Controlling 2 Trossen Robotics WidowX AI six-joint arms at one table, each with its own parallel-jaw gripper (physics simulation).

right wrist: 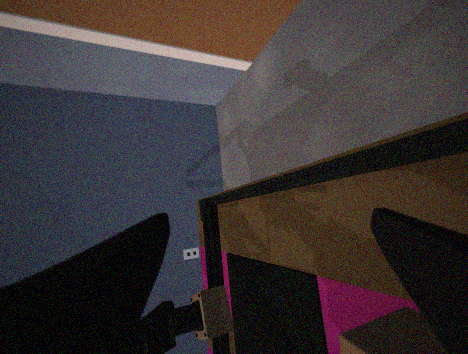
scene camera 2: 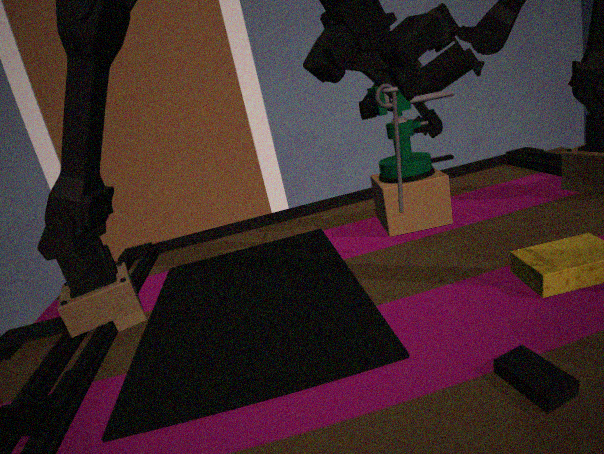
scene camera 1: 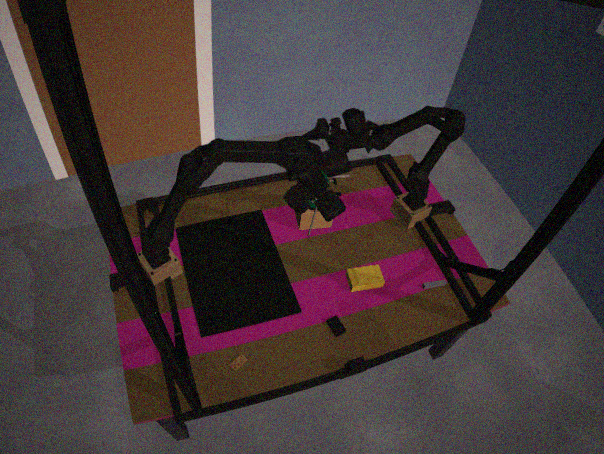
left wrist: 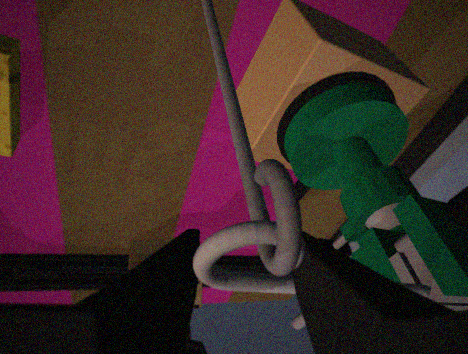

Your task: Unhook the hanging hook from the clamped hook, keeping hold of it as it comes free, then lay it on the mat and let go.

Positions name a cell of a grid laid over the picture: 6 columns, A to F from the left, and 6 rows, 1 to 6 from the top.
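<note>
Scene camera 2 gives me my right gripper (scene camera 2: D2), which is open and holds nothing, and my left gripper (scene camera 2: E2). It also shows a small black block (scene camera 2: F6) resting on the table, a wooden block (scene camera 2: E3) and a black mat (scene camera 2: C5). Scene camera 1 shows my left gripper (scene camera 1: D3), my right gripper (scene camera 1: D2) and the black mat (scene camera 1: C4). In the left wrist view there's my left gripper (left wrist: D5), and the small black block is out of frame in the left wrist view. The right wrist view shows my right gripper (right wrist: D4), and the small black block is out of frame in the right wrist view as well.
</note>
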